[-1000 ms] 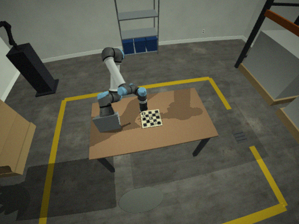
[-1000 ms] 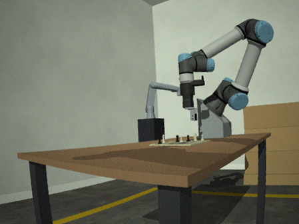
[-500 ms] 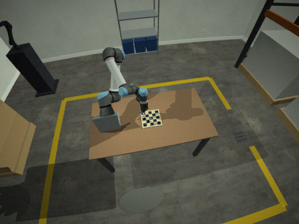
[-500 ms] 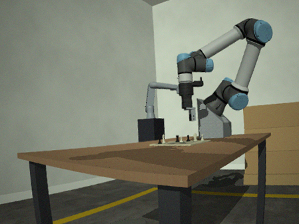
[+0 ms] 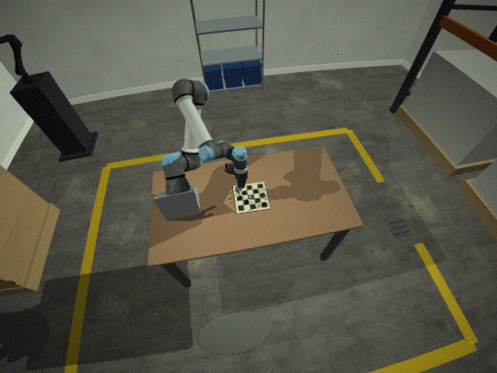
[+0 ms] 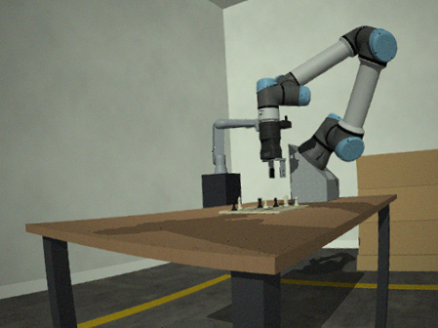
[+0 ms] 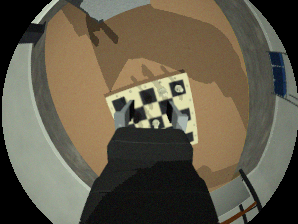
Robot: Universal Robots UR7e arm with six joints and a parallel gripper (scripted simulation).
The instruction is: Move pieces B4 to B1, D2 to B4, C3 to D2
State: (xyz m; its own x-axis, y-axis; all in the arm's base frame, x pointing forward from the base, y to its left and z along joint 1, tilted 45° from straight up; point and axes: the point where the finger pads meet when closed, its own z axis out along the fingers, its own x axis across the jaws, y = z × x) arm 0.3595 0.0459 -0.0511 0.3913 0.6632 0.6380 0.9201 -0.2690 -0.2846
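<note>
My gripper is now 40 mm short of the black piece, 50 mm to the left of it and 100 mm above it. Round my hand: white piece 30 mm to the left, 100 mm below; chessboard 80 mm ahead, 10 mm to the right, 120 mm below.
</note>
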